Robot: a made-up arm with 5 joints.
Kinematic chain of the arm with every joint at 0, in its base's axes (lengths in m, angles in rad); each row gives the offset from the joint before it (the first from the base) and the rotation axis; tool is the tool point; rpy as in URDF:
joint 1: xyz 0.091 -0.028 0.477 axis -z
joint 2: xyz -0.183 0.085 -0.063 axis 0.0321 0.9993 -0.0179
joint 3: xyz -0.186 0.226 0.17 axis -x
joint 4: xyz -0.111 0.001 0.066 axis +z
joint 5: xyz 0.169 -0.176 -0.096 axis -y
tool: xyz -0.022 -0.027 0.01 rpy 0 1.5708 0
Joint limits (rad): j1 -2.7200..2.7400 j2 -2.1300..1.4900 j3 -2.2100..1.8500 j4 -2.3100..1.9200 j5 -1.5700..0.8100
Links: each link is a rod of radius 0.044 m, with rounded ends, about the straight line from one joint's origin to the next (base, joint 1, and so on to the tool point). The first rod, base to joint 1, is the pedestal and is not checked.
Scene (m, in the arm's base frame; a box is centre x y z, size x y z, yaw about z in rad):
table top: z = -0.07
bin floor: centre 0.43 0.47 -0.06 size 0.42 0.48 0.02 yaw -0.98
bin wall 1: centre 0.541 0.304 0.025 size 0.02 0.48 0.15 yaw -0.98
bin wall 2: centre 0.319 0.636 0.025 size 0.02 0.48 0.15 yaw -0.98
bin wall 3: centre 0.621 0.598 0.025 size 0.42 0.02 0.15 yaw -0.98
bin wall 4: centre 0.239 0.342 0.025 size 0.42 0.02 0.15 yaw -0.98
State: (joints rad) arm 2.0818 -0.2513 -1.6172 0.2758 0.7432
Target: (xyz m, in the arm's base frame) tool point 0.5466 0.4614 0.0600
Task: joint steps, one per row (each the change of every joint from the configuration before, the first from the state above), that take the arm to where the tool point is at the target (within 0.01 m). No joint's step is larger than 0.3 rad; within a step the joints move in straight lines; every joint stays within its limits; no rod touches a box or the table.
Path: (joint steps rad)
1: -0.1317 -0.0355 -0.1178 -0.2608 0.0124
2: -0.1317 -0.0356 -0.1178 -0.2608 0.0123
3: -0.1317 -0.0355 -0.1178 -0.2607 0.0124
4: -0.1317 -0.0355 -0.1178 -0.2608 0.0123
5: 0.0157 -0.1749 -0.0406 -0.2001 0.0058
6: 0.0158 -0.1748 -0.0405 -0.2000 0.0058
7: 0.0157 -0.1749 -0.0405 -0.2001 0.0058

